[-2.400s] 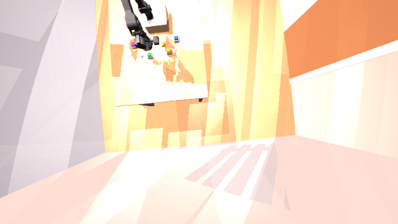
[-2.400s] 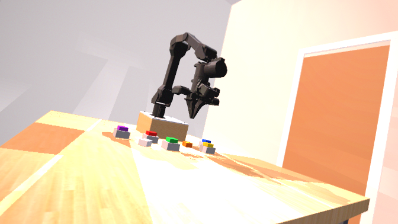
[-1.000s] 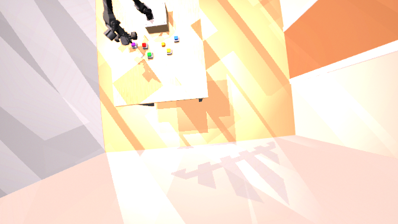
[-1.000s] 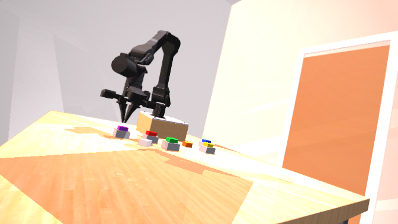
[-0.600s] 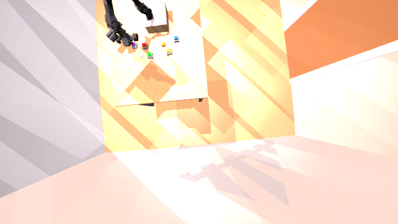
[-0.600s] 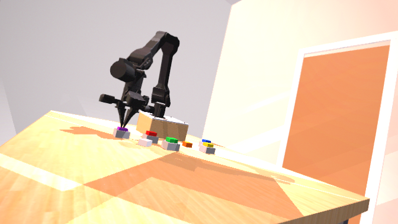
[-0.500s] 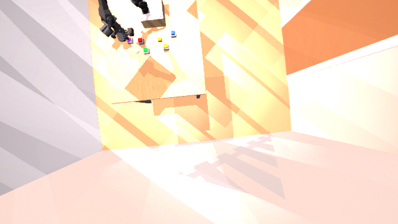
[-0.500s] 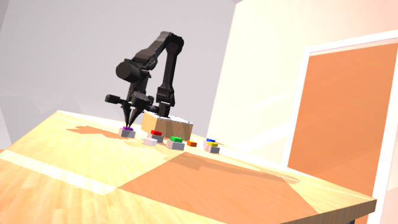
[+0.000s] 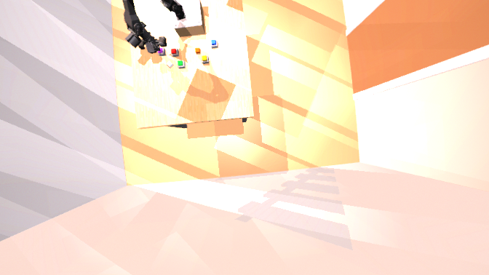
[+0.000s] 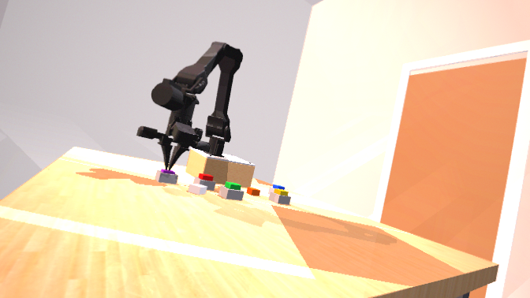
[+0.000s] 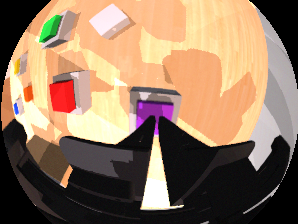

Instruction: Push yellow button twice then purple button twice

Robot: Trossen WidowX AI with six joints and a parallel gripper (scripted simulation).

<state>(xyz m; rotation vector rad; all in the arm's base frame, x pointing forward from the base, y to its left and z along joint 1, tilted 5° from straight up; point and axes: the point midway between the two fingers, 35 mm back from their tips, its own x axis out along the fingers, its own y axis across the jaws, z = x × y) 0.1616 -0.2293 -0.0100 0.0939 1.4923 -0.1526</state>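
Now: the purple button 10 mm below my gripper tip. Also, from my gripper tip: green button 140 mm ahead, 130 mm to the left; then red button 40 mm ahead, 100 mm to the left; then white block 110 mm ahead, 40 mm to the left, 20 mm below.
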